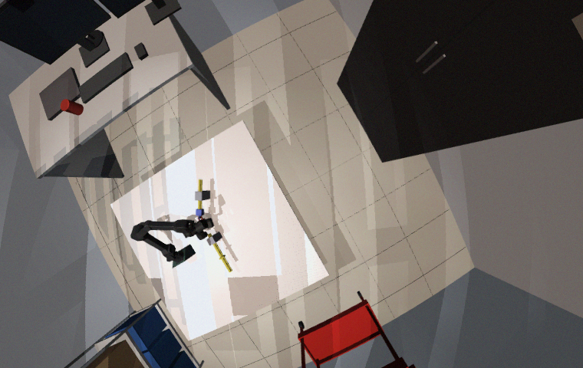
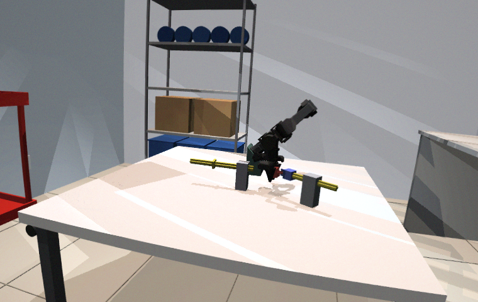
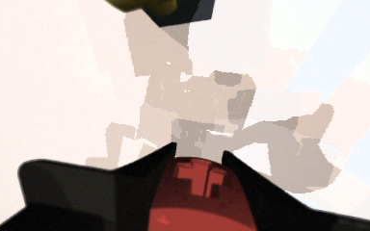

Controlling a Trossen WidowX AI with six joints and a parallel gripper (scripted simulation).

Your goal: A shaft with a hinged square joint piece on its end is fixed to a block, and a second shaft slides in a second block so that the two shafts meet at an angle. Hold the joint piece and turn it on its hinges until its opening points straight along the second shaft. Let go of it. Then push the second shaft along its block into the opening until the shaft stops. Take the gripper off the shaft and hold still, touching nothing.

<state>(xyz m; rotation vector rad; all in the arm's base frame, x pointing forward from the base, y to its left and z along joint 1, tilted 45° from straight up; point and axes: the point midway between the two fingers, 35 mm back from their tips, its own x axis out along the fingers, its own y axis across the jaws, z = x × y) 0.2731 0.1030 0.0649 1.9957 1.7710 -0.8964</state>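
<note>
Right now my gripper tip is 40 mm below the red joint piece and 10 mm to the right of it.
</note>
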